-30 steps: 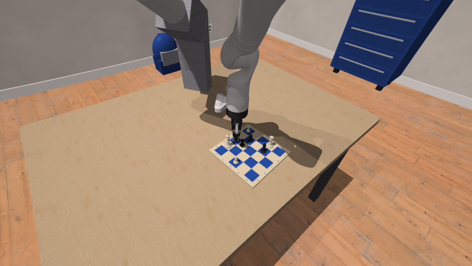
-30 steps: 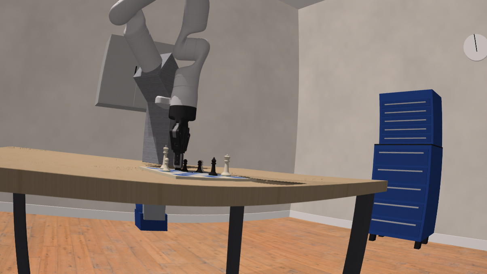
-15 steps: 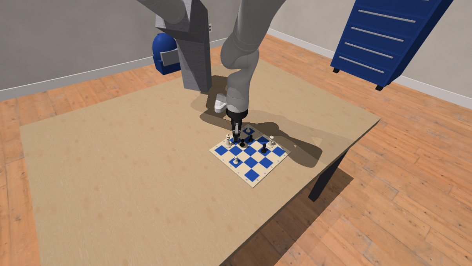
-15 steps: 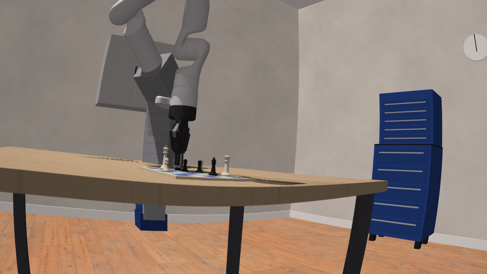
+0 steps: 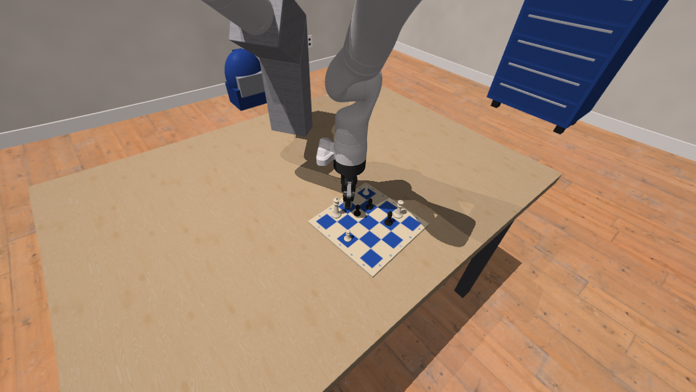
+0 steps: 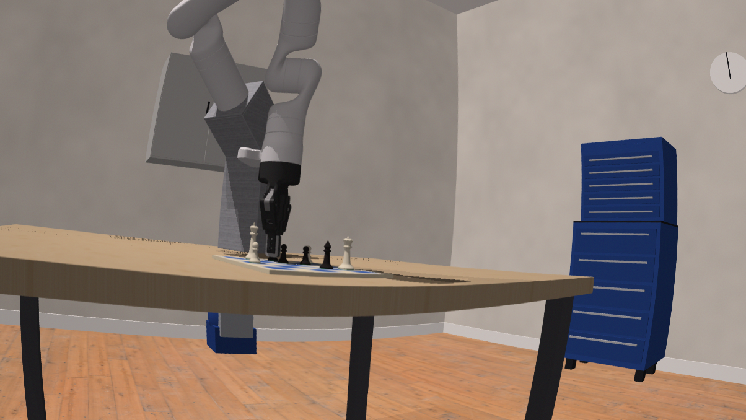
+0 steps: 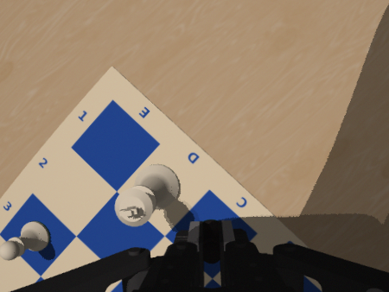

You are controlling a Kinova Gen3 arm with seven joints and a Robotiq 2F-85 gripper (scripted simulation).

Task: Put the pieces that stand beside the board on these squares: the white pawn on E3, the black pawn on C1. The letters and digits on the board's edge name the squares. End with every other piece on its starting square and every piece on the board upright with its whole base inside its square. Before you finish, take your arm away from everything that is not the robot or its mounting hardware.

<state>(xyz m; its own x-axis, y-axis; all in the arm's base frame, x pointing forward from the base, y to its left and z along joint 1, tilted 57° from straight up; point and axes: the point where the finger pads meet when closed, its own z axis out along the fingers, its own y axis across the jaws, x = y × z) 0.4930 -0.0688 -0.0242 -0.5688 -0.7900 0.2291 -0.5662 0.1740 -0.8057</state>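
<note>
Right now my hand is 40 mm to the left of the white king and 10 mm below it. Also, from my hand: white queen: 110 mm ahead, 80 mm to the left; cream chessboard: 80 mm ahead, 30 mm below; black bishop: 110 mm ahead, 40 mm to the left.
</note>
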